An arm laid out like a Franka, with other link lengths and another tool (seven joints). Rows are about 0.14 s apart.
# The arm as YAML. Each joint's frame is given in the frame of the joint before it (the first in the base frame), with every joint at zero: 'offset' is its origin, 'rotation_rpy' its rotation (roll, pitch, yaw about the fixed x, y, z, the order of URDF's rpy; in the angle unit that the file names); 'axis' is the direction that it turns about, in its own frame. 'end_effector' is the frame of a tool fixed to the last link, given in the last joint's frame.
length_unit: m
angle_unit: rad
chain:
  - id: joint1
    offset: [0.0, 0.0, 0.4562]
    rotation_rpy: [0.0, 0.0, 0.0]
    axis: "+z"
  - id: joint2
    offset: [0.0, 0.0, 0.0]
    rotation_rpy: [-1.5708, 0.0, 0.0]
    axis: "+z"
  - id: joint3
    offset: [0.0, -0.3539, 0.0]
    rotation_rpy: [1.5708, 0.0, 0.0]
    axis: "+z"
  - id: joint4
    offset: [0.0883, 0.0, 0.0]
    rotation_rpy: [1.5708, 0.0, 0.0]
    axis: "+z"
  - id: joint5
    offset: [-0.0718, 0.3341, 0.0]
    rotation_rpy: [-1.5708, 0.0, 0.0]
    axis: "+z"
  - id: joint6
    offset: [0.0, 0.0, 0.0]
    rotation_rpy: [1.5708, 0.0, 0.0]
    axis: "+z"
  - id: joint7
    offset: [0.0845, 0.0, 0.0]
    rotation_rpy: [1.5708, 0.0, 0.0]
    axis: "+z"
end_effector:
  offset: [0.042, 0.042, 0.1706]
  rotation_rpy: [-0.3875, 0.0, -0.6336]
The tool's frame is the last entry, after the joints.
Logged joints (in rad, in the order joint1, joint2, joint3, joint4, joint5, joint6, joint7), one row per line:
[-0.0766, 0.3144, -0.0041, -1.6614, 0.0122, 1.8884, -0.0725]
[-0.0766, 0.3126, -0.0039, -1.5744, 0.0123, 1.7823, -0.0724]
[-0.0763, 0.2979, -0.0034, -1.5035, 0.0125, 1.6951, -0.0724]
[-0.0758, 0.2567, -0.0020, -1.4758, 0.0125, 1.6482, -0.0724]
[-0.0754, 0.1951, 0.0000, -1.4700, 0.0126, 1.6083, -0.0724]
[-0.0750, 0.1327, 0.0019, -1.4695, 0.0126, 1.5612, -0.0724]
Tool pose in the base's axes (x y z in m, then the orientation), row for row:
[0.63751, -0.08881, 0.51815, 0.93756, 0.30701, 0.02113, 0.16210]
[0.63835, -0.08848, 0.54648, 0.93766, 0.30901, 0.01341, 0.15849]
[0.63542, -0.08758, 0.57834, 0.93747, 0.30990, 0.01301, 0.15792]
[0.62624, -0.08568, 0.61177, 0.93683, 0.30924, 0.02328, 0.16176]
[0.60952, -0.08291, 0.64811, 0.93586, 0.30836, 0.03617, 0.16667]
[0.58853, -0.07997, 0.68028, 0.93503, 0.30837, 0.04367, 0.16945]
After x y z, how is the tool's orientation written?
As a quaternion, x y z w.
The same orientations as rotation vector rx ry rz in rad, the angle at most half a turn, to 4 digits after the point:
[2.6755, 0.8761, 0.0603]
[2.6812, 0.8836, 0.0383]
[2.6815, 0.8864, 0.0372]
[2.6739, 0.8826, 0.0664]
[2.6639, 0.8777, 0.1030]
[2.6575, 0.8764, 0.1241]

